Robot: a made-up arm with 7 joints.
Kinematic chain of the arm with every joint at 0, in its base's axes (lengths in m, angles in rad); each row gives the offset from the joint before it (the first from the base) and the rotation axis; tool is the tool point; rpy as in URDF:
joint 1: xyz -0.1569 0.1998 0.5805 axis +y
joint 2: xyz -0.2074 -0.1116 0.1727 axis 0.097 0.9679 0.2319
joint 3: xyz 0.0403 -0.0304 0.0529 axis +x
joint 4: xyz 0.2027 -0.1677 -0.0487 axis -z
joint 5: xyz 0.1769 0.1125 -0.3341 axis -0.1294 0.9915 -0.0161
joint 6: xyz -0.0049 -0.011 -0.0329 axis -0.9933 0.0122 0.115
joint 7: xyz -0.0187 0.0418 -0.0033 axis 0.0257 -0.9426 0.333
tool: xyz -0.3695 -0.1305 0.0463 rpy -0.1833 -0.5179 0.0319
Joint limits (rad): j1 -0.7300..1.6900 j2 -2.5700..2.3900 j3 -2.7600..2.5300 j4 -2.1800..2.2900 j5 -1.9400..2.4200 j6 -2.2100..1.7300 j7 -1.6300..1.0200
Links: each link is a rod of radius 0.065 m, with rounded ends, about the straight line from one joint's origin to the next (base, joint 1, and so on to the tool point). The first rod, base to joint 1, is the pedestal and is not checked.
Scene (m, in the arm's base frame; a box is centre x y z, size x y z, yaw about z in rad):
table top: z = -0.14
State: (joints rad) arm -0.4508 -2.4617 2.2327 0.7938 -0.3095 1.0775 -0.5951
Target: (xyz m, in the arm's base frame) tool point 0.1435 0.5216 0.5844
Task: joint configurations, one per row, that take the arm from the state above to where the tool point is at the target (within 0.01 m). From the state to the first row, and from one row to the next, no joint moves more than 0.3 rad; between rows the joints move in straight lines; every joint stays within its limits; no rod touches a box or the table.
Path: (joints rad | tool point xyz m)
1: -0.2171 -2.1997 2.0460 0.7414 -0.4041 1.0223 -0.4197 | -0.7050 0.4809 0.7282
2: 0.0167 -1.9377 1.8594 0.6890 -0.4986 0.9670 -0.2444 | -0.5007 0.5335 0.9276
3: 0.2504 -1.6758 1.6727 0.6365 -0.5932 0.9118 -0.0690 | -0.2192 0.5644 0.9778
4: 0.4842 -1.4138 1.4861 0.5841 -0.6877 0.8566 0.1064 | 0.0334 0.5624 0.8468
5: 0.7179 -1.1518 1.2994 0.5317 -0.7823 0.8013 0.2817 | 0.1435 0.5216 0.5844

